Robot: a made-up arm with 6 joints.
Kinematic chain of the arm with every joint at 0, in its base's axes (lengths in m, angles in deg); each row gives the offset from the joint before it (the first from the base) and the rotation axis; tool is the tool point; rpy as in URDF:
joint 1: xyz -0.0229 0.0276 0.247 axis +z
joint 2: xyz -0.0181 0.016 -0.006 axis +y
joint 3: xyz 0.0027 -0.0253 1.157 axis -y
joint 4: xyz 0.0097 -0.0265 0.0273 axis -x
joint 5: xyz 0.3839 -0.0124 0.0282 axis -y
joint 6: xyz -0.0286 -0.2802 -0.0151 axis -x
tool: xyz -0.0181 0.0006 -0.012 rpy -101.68 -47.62 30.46
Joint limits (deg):
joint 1: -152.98..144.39
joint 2: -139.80..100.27
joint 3: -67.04..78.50
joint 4: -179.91..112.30
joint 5: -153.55..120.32
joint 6: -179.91..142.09
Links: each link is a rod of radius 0.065 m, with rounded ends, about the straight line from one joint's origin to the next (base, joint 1, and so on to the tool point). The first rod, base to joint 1, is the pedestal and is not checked.
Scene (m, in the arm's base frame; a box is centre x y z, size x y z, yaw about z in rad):
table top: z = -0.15
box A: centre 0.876 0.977 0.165 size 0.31 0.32 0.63 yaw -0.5
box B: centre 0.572 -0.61 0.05 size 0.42 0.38 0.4 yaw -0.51
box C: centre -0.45 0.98 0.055 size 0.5 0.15 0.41 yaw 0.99
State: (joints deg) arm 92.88 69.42 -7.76 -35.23 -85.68 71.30
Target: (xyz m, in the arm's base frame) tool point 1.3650 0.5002 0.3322
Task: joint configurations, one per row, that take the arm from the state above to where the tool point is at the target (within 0.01 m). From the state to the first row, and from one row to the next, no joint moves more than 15 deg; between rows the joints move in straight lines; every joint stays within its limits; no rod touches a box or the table.
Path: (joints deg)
1: 86.76 56.87 -8.35 -30.66 -94.13 65.21
2: 80.64 44.31 -8.95 -26.10 -102.58 59.11
3: 74.52 31.76 -9.54 -21.53 -111.03 53.02
4: 68.40 19.20 -10.14 -16.97 -119.48 46.93
5: 62.28 6.65 -10.73 -12.40 -127.93 40.83
6: 56.29 20.28 -2.82 -10.43 -120.95 47.22
7: 50.30 33.92 5.09 -8.46 -113.97 53.61
8: 44.31 47.56 13.00 -6.49 -106.99 60.00
9: 38.31 61.20 20.92 -4.51 -100.01 66.39
10: 32.32 74.83 28.83 -2.54 -93.02 72.78

